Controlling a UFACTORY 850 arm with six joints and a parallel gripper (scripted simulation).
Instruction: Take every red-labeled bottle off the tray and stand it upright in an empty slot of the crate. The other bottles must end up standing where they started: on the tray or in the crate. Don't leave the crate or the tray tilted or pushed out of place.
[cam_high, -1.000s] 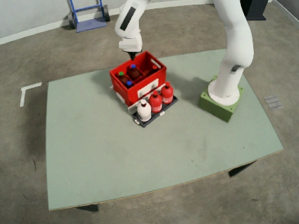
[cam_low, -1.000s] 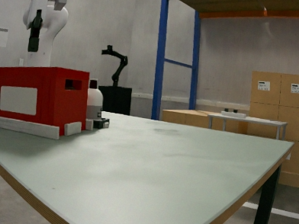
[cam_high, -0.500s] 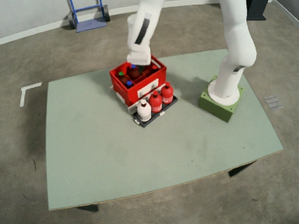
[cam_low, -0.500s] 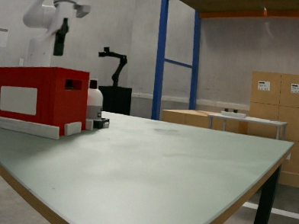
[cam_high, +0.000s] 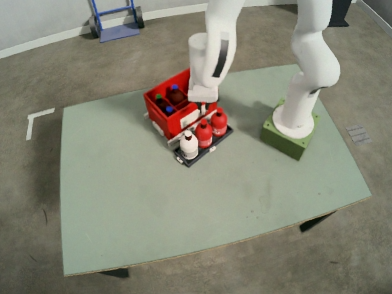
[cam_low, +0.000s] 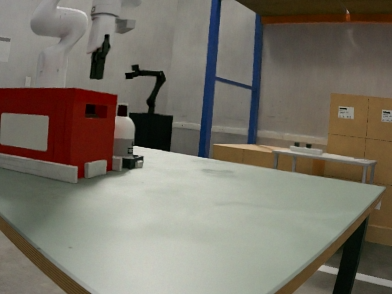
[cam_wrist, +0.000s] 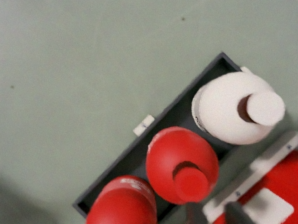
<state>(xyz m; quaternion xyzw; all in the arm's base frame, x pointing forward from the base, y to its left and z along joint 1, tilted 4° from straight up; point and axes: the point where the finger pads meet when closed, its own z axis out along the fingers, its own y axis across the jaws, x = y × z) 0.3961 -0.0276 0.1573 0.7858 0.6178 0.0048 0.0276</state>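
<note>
Right now my hand is 160 mm above the white bottle, 70 mm short of it and 50 mm to the right of it. From my hand the other things lie so: red crate 170 mm to the right, 160 mm below, 70 mm ahead; then dark grey tray 230 mm below, 10 mm to the left; then red-capped bottle 160 mm below, 80 mm behind, 40 mm to the right.
</note>
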